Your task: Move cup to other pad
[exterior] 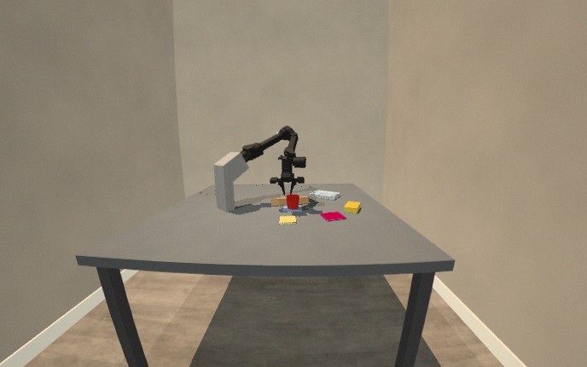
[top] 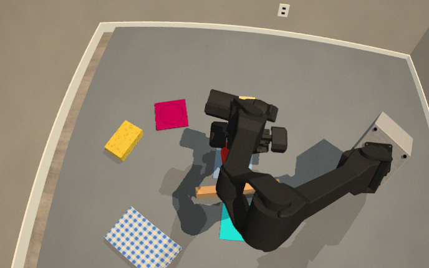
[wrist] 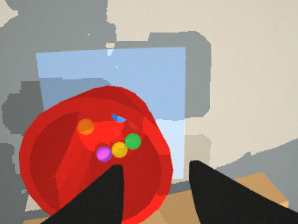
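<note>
My gripper is now 3 cm short of the cup, 1 cm to the right of it and 9 cm above it. The rest, counted from my hand: yellow sponge (35 cm ahead, 10 cm to the left, 10 cm below); teal pad (7 cm behind, 16 cm to the left, 12 cm below); bar (2 cm behind, 9 cm to the left, 10 cm below).
</note>
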